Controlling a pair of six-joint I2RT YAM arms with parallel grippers.
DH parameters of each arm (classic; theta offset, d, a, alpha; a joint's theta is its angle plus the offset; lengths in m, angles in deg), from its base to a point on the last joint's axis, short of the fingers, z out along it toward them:
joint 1: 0 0.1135 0.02 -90
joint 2: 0 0 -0.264 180
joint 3: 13.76 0 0.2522 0
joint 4: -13.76 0 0.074 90
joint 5: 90 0 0 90
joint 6: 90 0.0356 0 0
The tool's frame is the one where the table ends.
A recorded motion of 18 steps. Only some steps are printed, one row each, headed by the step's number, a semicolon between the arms.
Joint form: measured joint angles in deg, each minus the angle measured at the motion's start. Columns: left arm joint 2, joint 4, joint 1, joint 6, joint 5, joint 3; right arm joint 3, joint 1, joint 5, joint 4, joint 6, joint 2.
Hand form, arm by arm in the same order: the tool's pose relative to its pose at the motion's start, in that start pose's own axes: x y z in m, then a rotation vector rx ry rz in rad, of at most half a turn. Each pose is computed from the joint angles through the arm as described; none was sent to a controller.
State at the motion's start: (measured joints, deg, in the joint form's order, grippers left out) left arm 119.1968 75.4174 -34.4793 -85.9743 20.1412 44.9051; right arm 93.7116 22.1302 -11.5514 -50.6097 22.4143 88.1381
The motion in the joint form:
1: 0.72 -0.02 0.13 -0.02 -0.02 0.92; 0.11 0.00 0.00 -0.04 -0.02 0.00
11: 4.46 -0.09 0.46 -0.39 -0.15 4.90; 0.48 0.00 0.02 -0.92 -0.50 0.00
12: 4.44 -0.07 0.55 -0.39 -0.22 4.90; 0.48 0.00 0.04 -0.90 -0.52 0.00
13: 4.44 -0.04 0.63 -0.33 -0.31 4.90; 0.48 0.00 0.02 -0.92 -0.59 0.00
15: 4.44 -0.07 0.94 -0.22 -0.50 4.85; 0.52 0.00 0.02 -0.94 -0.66 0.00
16: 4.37 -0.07 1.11 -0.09 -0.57 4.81; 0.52 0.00 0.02 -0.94 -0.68 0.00
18: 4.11 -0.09 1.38 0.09 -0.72 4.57; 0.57 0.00 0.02 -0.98 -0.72 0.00
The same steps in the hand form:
1: -0.0020 0.0011 0.0031 0.0027 -0.0028 0.0008; -0.0003 0.0002 -0.0004 -0.0005 -0.0011 -0.0006
11: -0.0090 0.0101 0.0168 0.0050 -0.0110 -0.0045; 0.0001 0.0004 -0.0019 0.0032 0.0068 -0.0072
12: -0.0096 0.0100 0.0166 0.0054 -0.0138 -0.0043; 0.0000 0.0004 -0.0019 0.0034 0.0064 -0.0076
13: -0.0102 0.0100 0.0164 0.0057 -0.0168 -0.0030; 0.0001 0.0004 -0.0019 0.0032 0.0068 -0.0088
15: -0.0123 0.0104 0.0155 0.0037 -0.0254 -0.0015; 0.0000 0.0004 -0.0020 0.0030 0.0065 -0.0101
16: -0.0134 0.0102 0.0150 0.0039 -0.0297 0.0010; 0.0000 0.0004 -0.0020 0.0030 0.0065 -0.0104
18: -0.0150 0.0096 0.0135 0.0033 -0.0370 0.0043; -0.0001 0.0005 -0.0022 0.0030 0.0064 -0.0111

